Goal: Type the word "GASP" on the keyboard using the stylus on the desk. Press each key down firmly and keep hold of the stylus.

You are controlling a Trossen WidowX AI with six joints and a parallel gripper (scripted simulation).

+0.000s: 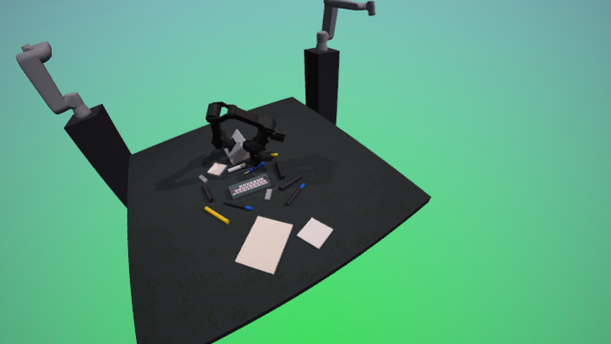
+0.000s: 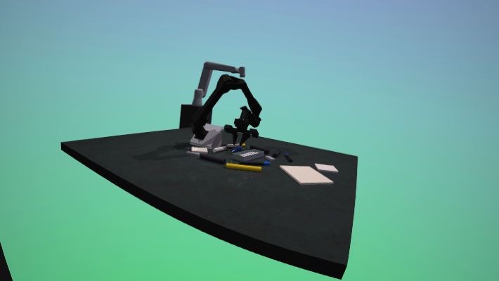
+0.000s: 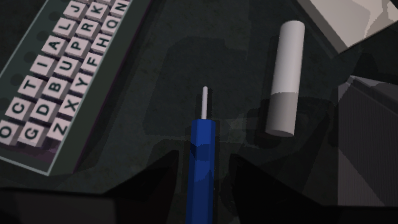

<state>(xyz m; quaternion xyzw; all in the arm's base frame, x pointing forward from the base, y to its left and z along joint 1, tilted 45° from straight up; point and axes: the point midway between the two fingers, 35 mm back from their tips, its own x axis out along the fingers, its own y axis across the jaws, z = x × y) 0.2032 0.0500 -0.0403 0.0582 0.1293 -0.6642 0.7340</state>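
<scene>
Right now the blue stylus is 2 cm below my gripper tip and 1 cm to the right of it. Round my gripper tip: yellow marker 26 cm to the right, 19 cm ahead, 2 cm below; grey block 20 cm ahead, 2 cm below, 1 cm to the right; white yellow-tipped pen 11 cm to the left, 5 cm behind, 2 cm below.
</scene>
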